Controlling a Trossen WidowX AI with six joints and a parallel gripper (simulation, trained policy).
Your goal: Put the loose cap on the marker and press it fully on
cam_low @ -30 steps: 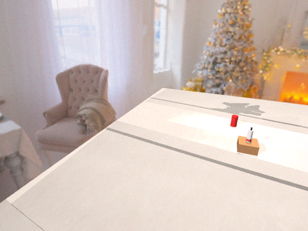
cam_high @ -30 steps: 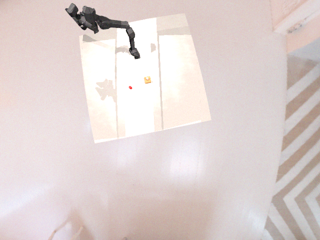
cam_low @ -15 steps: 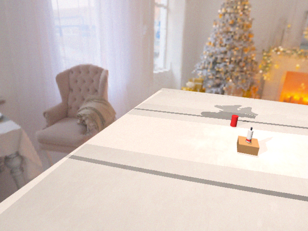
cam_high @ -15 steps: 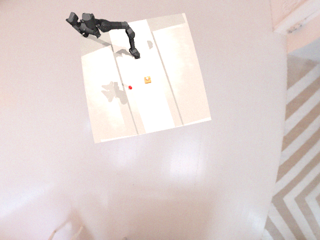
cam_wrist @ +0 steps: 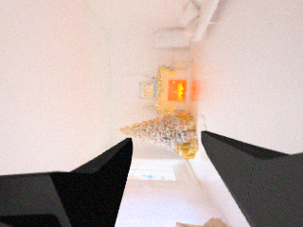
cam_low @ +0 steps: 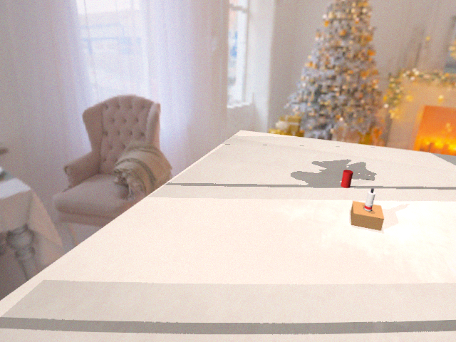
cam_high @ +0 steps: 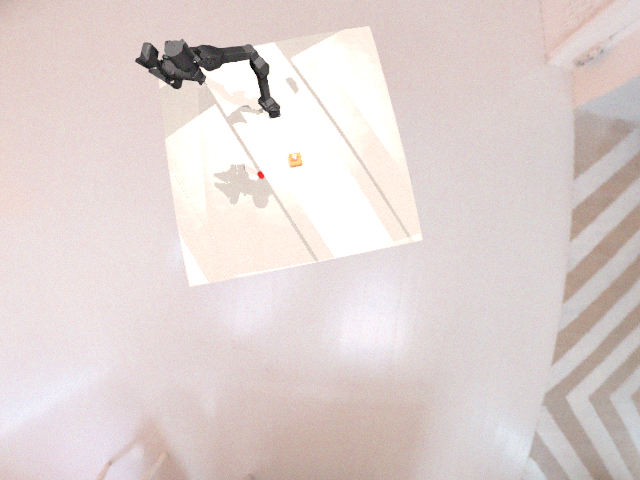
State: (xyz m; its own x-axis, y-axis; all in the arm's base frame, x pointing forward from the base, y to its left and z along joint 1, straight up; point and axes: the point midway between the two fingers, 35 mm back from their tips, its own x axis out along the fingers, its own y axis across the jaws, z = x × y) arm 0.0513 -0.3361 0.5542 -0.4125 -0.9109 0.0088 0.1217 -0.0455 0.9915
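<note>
The red cap lies 530 mm below my gripper tip, 310 mm ahead of it and 240 mm to the left of it. From my gripper tip the other things lie so: holder block: 540 mm below, 430 mm to the left, 260 mm ahead.
</note>
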